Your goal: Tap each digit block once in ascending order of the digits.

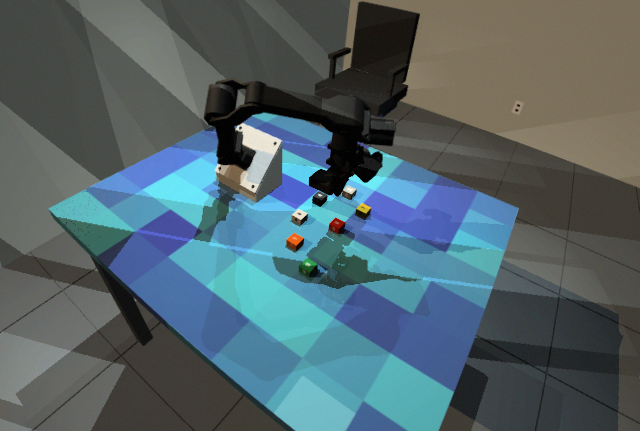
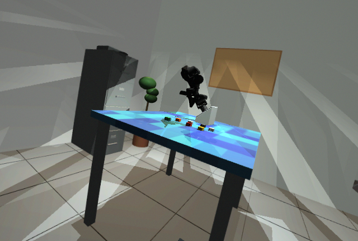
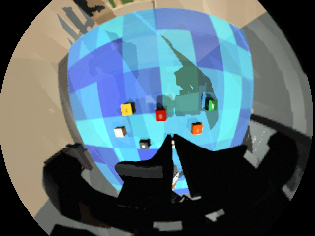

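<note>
Right now my gripper tip is 5 cm past the orange block, 10 cm to the left of it and 11 cm above it. The rest, counted from my gripper tip: red block 1 cm to the left, 11 cm below; yellow block 3 cm ahead, 11 cm to the left, 11 cm below; white block 10 cm behind, 2 cm to the right, 11 cm below.
</note>
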